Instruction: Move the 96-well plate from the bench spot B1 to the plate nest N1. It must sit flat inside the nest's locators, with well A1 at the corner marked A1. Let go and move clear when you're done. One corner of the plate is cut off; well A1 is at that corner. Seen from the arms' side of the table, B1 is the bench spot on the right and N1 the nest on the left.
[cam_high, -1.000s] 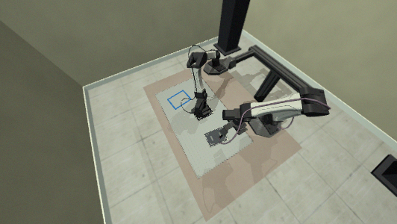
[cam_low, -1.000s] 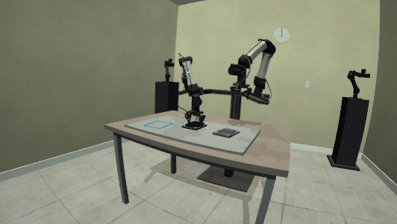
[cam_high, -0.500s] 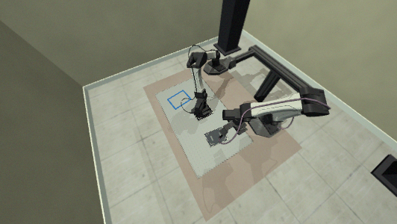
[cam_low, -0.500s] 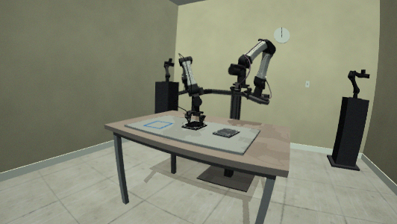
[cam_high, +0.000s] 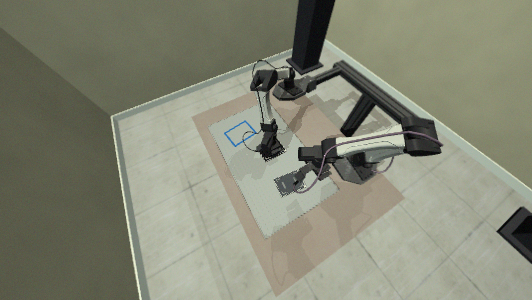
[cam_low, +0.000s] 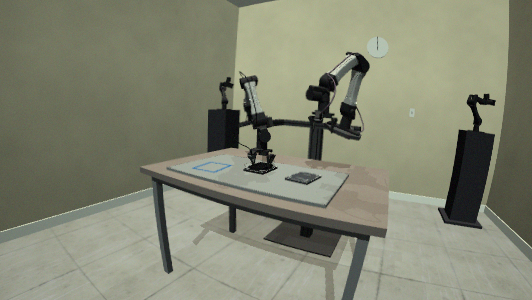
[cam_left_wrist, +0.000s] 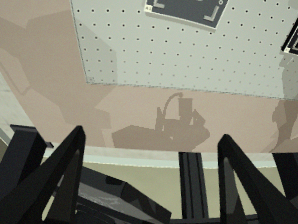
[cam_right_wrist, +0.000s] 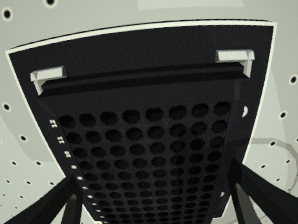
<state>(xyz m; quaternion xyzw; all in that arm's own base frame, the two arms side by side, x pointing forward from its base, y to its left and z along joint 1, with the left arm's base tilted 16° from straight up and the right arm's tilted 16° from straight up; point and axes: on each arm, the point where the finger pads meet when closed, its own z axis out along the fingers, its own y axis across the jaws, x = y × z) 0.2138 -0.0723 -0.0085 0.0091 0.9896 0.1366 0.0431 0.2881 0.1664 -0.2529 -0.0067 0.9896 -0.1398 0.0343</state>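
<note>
Now: the black 96-well plate right at my right hand. The rest, counted from my right hand: grey nest (26 cm to the left, 2 cm below, 2 cm ahead); A1 label (32 cm to the left, 5 cm behind, 1 cm below).
</note>
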